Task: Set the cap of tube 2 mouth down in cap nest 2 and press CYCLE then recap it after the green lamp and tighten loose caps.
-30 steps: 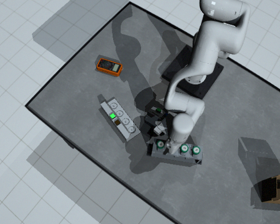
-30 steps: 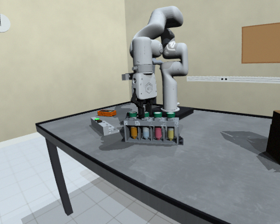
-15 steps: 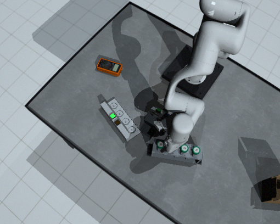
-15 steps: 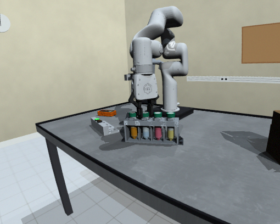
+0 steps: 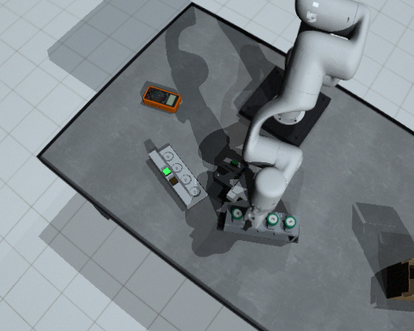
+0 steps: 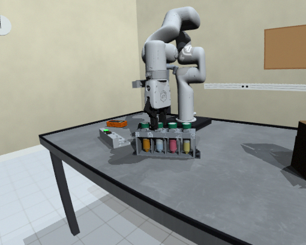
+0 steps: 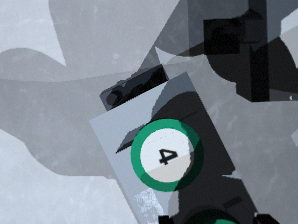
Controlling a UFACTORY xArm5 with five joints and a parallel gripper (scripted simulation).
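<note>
My gripper is now 50 mm to the right of the tube 2's threaded neck, 20 mm past it and 10 mm above it. From my hand the other things lie so: key housing (130 mm to the right, 100 mm behind, 80 mm below); green key (150 mm to the right, 120 mm behind, 60 mm below); blue key (120 mm behind, 110 mm to the right, 60 mm below).
</note>
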